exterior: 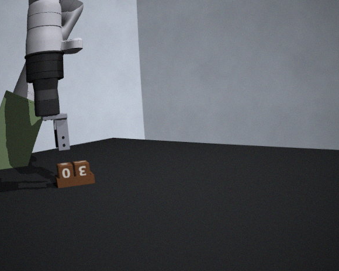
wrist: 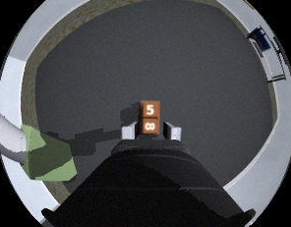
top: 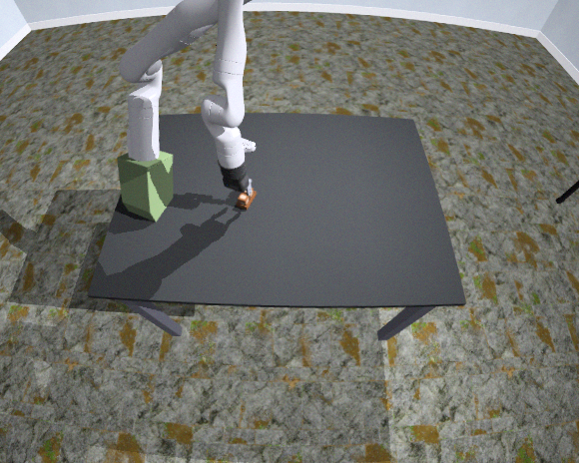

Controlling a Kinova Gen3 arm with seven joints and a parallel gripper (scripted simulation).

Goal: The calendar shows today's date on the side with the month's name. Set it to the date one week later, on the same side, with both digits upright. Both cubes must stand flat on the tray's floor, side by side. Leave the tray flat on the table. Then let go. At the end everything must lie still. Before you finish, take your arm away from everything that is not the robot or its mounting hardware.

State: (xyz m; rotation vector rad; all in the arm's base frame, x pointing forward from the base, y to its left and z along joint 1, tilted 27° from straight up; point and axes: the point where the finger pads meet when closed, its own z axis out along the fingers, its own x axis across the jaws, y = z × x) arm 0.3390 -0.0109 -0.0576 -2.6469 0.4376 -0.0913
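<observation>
Right now the cube is 6 cm below my hand, 3 cm to the left of it and 1 cm ahead of it. From my hand the other things lie so: brown calendar tray 8 cm below, 2 cm to the left.
</observation>
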